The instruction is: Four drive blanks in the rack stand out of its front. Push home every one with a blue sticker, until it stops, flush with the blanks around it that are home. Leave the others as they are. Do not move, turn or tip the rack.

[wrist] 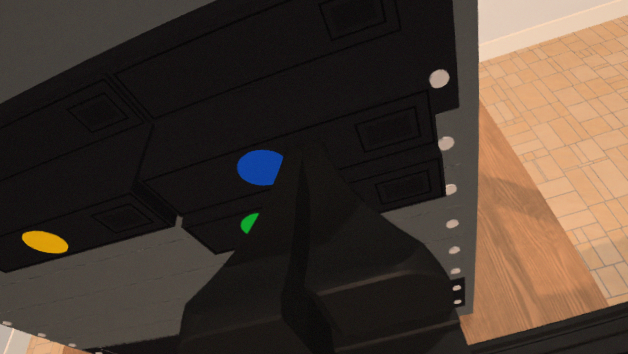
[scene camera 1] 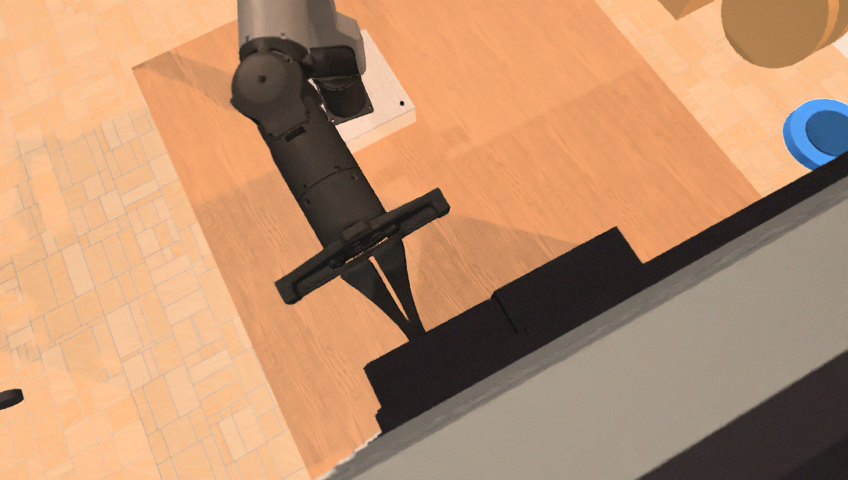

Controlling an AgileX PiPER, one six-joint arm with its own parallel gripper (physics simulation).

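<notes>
The blank with the blue sticker [wrist: 257, 167] [scene camera 1: 452, 350] stands out of the rack [scene camera 1: 642, 315] [wrist: 125, 285]. In the scene view its front edge lies slightly behind that of the block beside it, which appears to be the yellow-stickered blank [wrist: 45, 242] [scene camera 1: 565, 279]. A green-stickered blank [wrist: 249, 223] stands out just below the blue one. My gripper [scene camera 1: 416, 337] [wrist: 312, 164] is shut and empty. Its fingertips are at the front of the blue-stickered blank, right of the sticker in the wrist view, and appear to touch it. They cover part of the blue and green stickers. A fourth protruding blank cannot be made out.
The rack's side flange [wrist: 467, 150], with a column of round holes, is right of the blanks in the wrist view. Other dark blanks lie above them. A blue round object [scene camera 1: 818, 133] and a tan cylinder [scene camera 1: 773, 29] are at the far right of the scene view.
</notes>
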